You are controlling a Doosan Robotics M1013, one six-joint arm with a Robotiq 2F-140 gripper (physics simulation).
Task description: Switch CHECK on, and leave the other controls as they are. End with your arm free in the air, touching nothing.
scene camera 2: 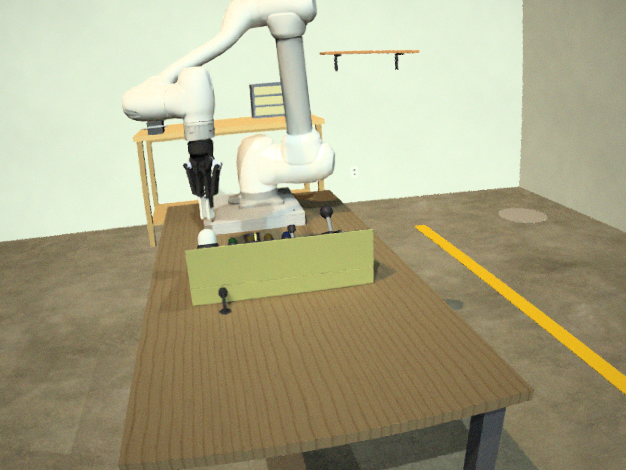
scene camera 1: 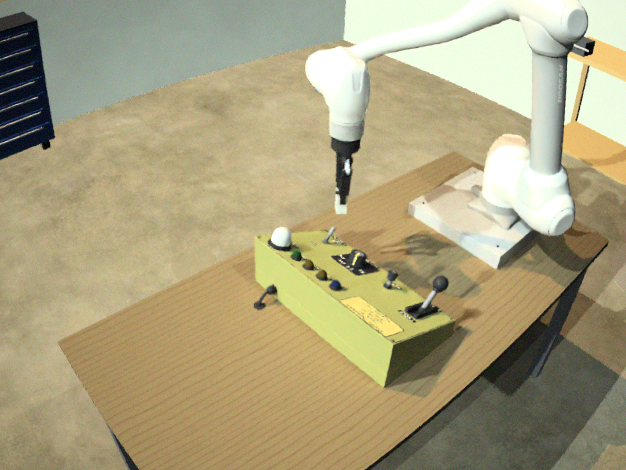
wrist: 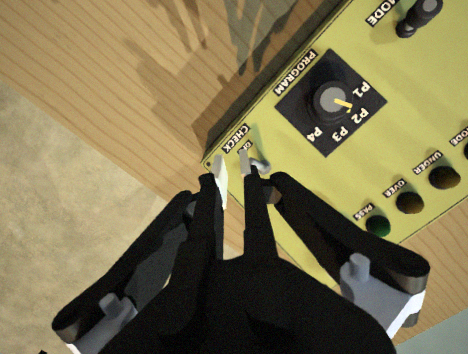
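Note:
The yellow-green control box stands on the table. Its CHECK lever is a small grey toggle near the corner, leaning toward the OFF label on the robot's side. In the wrist view a finger covers part of the lever and label, and the ON label is hidden. The lever does not show in scene camera 2. My gripper points down in the air above the CHECK corner. Its fingers are close together with a narrow empty gap; it is shut on nothing.
On the box are the PROGRAM knob, the MODE switch, a ball-topped lever, a white dome and coloured lamps. A small black crank sticks out from the box's side.

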